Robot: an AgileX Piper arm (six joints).
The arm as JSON. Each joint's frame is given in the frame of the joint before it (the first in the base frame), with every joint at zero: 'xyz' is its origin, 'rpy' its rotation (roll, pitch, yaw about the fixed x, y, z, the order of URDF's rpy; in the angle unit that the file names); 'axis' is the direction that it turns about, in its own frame. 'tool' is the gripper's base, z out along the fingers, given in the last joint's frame.
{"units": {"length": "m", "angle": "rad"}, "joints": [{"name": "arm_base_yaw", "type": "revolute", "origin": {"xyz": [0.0, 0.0, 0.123], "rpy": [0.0, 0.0, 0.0]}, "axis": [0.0, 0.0, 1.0]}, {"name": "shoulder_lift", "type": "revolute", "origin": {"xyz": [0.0, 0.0, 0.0], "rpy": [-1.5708, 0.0, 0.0]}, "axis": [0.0, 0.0, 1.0]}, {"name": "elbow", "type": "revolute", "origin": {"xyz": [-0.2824, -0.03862, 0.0], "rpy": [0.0, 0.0, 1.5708]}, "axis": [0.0, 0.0, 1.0]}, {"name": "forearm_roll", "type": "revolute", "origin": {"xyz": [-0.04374, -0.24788, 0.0], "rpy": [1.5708, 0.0, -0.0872]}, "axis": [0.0, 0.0, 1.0]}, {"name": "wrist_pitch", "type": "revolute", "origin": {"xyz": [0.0, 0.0, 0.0], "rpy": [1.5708, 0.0, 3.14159]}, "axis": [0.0, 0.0, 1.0]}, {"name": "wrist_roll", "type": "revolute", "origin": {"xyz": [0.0, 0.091, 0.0], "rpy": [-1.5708, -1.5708, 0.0]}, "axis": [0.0, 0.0, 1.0]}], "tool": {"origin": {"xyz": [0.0, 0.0, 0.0], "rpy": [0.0, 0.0, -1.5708]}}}
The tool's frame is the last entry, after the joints.
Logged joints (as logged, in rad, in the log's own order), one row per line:
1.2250 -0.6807 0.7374 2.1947 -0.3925 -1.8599
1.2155 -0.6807 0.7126 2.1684 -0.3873 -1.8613
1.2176 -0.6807 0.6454 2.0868 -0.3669 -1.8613
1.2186 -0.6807 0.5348 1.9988 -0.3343 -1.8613
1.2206 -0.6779 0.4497 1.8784 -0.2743 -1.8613
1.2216 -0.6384 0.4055 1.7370 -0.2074 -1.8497
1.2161 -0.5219 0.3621 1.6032 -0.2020 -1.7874
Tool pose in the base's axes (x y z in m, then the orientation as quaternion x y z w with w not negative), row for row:
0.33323 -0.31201 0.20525 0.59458 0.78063 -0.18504 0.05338
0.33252 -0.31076 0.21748 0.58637 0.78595 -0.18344 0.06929
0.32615 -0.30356 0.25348 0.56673 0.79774 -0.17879 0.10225
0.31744 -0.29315 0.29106 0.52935 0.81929 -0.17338 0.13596
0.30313 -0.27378 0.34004 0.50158 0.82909 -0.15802 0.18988
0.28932 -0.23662 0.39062 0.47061 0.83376 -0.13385 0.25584
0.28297 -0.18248 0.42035 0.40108 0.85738 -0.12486 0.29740
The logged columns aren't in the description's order. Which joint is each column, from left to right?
Columns, left to right: wrist_pitch, arm_base_yaw, wrist_roll, shoulder_lift, forearm_roll, elbow.
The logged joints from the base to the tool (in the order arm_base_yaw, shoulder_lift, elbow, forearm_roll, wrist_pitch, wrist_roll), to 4 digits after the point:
-0.6807 2.1947 -1.8599 -0.3925 1.2250 0.7374
-0.6807 2.1684 -1.8613 -0.3873 1.2155 0.7126
-0.6807 2.0868 -1.8613 -0.3669 1.2176 0.6454
-0.6807 1.9988 -1.8613 -0.3343 1.2186 0.5348
-0.6779 1.8784 -1.8613 -0.2743 1.2206 0.4497
-0.6384 1.7370 -1.8497 -0.2074 1.2216 0.4055
-0.5219 1.6032 -1.7874 -0.2020 1.2161 0.3621

